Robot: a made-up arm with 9 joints.
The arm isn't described. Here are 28 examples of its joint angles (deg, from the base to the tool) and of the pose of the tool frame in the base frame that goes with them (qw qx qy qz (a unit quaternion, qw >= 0); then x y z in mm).
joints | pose
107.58 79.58 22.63 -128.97 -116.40 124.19 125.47 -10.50 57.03 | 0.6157 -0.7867 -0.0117 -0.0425 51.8 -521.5 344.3
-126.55 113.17 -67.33 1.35 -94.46 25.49 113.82 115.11 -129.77 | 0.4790 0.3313 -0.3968 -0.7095 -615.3 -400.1 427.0
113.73 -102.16 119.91 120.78 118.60 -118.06 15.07 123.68 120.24 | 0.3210 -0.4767 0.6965 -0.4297 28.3 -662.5 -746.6
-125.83 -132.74 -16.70 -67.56 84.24 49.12 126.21 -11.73 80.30 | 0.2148 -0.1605 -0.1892 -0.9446 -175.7 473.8 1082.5
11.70 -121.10 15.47 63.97 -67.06 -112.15 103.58 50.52 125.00 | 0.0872 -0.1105 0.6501 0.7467 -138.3 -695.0 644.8
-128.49 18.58 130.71 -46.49 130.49 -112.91 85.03 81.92 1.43 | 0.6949 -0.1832 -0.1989 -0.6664 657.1 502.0 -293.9
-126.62 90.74 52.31 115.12 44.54 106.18 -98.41 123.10 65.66 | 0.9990 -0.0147 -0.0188 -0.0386 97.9 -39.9 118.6
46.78 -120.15 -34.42 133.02 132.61 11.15 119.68 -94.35 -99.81 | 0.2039 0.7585 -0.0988 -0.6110 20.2 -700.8 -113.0
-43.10 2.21 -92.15 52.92 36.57 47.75 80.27 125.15 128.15 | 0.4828 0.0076 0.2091 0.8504 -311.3 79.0 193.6
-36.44 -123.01 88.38 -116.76 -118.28 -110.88 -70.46 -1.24 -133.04 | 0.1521 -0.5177 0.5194 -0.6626 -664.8 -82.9 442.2
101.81 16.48 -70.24 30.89 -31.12 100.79 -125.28 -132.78 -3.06 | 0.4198 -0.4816 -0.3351 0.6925 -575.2 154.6 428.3
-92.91 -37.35 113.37 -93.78 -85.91 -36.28 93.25 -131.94 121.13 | 0.3823 0.5949 -0.3941 -0.5871 353.6 465.9 857.0
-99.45 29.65 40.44 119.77 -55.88 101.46 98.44 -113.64 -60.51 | 0.0156 -0.8699 0.4906 0.0485 -29.1 279.5 -126.4
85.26 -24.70 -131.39 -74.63 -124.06 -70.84 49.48 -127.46 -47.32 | 0.2687 -0.8463 0.3576 -0.2892 632.1 -197.0 -373.3
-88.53 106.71 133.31 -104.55 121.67 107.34 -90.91 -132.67 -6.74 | 0.2005 0.4941 -0.3122 -0.7863 -826.6 662.8 -568.3
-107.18 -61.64 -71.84 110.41 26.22 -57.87 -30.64 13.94 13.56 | 0.1443 -0.7353 0.4904 0.4450 -203.9 518.8 492.1
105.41 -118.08 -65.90 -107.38 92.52 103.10 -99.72 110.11 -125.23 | 0.7034 0.2817 0.4164 0.5025 -837.8 793.0 -641.3
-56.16 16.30 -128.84 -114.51 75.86 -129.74 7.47 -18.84 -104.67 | 0.6655 0.1348 0.6979 -0.2277 877.7 119.2 375.3
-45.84 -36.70 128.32 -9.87 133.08 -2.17 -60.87 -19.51 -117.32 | 0.1869 0.4007 0.8520 -0.2803 729.4 455.9 1008.2
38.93 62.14 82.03 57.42 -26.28 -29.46 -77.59 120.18 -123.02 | 0.0997 0.1536 0.3379 -0.9232 -220.9 -364.1 -80.4
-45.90 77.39 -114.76 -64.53 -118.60 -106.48 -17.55 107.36 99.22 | 0.3339 0.3336 -0.5304 -0.7042 -433.0 200.4 -266.4
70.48 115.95 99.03 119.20 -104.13 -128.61 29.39 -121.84 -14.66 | 0.3873 -0.8420 0.3021 0.2230 29.9 -500.2 266.8
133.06 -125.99 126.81 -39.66 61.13 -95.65 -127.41 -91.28 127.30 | 0.4088 0.4526 -0.7867 -0.0953 -159.9 -480.7 -426.8
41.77 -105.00 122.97 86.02 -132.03 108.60 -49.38 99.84 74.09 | 0.7005 0.0508 -0.4365 -0.5624 -531.2 -644.7 840.5
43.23 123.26 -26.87 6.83 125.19 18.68 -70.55 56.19 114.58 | 0.1741 0.7392 -0.0386 -0.6495 -936.9 158.7 -123.7
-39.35 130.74 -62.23 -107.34 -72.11 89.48 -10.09 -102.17 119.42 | 0.3544 -0.3707 0.8499 0.1213 -1405.8 118.1 185.7
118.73 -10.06 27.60 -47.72 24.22 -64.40 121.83 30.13 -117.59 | 0.5592 -0.1015 -0.6846 0.4564 255.7 -429.6 191.0
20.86 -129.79 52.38 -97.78 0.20 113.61 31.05 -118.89 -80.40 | 0.8920 -0.1193 0.3160 -0.3003 99.9 -1189.0 546.7
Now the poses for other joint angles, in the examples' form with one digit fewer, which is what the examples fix.
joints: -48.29 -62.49 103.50 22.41 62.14 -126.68 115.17 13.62 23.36
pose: 0.636 0.505 0.225 -0.538 281 229 619
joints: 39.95 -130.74 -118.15 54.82 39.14 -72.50 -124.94 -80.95 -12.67
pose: 0.863 0.438 -0.079 -0.239 -248 -562 471
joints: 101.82 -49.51 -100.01 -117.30 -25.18 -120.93 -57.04 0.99 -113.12
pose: 0.666 0.136 0.528 -0.510 822 680 -428
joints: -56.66 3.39 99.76 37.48 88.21 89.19 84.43 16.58 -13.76
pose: 0.246 0.220 -0.245 0.912 -232 561 420
